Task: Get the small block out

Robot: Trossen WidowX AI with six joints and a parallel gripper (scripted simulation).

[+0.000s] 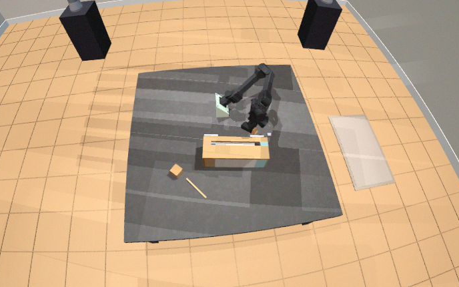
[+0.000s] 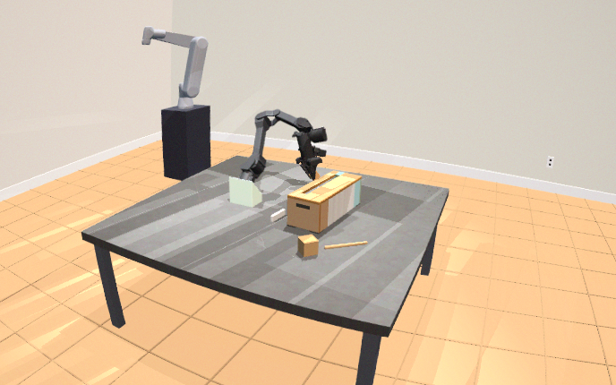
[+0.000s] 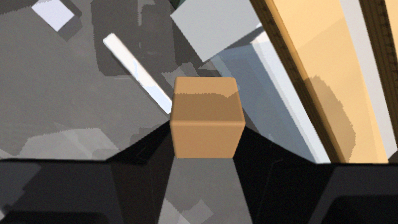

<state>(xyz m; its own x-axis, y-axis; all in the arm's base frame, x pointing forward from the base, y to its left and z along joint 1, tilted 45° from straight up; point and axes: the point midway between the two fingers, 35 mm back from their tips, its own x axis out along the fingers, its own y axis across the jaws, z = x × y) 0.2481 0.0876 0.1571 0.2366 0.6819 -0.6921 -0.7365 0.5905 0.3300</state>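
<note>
Right now my gripper tip is 10 mm to the right of the small orange block and 10 mm below it. The rest, counted from my gripper tip: thin wooden stick: 350 mm to the right, 320 mm ahead, 100 mm below; tan box: 110 mm to the right, 90 mm ahead, 40 mm below.
</note>
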